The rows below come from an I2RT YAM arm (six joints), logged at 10 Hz.
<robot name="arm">
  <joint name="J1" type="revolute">
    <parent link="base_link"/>
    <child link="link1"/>
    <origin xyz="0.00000 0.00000 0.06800"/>
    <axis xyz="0 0 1"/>
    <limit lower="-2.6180" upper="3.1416"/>
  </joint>
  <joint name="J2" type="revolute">
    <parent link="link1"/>
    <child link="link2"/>
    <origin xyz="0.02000 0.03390 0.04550"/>
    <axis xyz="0 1 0"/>
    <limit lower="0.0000" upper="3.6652"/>
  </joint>
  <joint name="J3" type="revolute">
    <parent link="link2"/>
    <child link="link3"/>
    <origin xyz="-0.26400 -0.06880 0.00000"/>
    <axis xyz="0 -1 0"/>
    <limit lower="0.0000" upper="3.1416"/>
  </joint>
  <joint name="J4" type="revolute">
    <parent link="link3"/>
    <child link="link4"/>
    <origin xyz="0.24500 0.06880 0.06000"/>
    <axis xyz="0 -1 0"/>
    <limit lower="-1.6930" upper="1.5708"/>
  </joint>
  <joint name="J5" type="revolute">
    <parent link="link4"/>
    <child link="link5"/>
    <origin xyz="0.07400 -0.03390 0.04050"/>
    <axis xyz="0 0 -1"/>
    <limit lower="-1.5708" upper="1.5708"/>
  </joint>
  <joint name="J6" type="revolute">
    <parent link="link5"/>
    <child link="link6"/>
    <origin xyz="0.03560 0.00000 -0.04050"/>
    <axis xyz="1 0 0"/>
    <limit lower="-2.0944" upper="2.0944"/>
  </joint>
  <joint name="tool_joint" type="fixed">
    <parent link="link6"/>
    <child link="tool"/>
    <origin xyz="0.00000 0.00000 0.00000" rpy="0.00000 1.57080 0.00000"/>
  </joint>
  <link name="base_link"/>
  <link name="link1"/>
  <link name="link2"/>
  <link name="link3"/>
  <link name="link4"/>
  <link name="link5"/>
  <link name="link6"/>
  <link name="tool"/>
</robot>
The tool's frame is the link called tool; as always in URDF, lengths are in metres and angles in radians.
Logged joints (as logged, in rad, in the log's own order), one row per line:
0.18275 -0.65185 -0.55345 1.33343 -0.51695 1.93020
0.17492 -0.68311 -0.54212 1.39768 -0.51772 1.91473
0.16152 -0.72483 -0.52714 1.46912 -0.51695 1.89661
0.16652 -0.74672 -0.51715 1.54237 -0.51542 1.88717
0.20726 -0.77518 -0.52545 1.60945 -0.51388 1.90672
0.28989 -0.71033 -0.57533 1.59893 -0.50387 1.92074
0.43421 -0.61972 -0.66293 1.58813 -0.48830 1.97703
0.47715 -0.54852 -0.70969 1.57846 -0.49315 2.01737
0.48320 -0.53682 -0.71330 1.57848 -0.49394 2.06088
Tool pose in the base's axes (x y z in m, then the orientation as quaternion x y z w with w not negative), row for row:
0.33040 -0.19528 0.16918 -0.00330 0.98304 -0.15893 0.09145
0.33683 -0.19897 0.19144 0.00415 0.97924 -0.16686 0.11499
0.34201 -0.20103 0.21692 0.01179 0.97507 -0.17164 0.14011
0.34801 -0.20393 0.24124 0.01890 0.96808 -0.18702 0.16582
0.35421 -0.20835 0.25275 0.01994 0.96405 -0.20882 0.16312
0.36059 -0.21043 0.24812 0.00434 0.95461 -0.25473 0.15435
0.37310 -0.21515 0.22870 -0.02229 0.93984 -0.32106 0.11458
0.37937 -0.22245 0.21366 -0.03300 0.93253 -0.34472 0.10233
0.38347 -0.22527 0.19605 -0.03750 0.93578 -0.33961 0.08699
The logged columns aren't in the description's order. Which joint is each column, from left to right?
Columns, left to right: J5, J4, J6, J3, J1, J2.
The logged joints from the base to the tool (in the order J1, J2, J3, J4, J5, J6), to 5 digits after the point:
-0.51695 1.93020 1.33343 -0.65185 0.18275 -0.55345
-0.51772 1.91473 1.39768 -0.68311 0.17492 -0.54212
-0.51695 1.89661 1.46912 -0.72483 0.16152 -0.52714
-0.51542 1.88717 1.54237 -0.74672 0.16652 -0.51715
-0.51388 1.90672 1.60945 -0.77518 0.20726 -0.52545
-0.50387 1.92074 1.59893 -0.71033 0.28989 -0.57533
-0.48830 1.97703 1.58813 -0.61972 0.43421 -0.66293
-0.49315 2.01737 1.57846 -0.54852 0.47715 -0.70969
-0.49394 2.06088 1.57848 -0.53682 0.48320 -0.71330

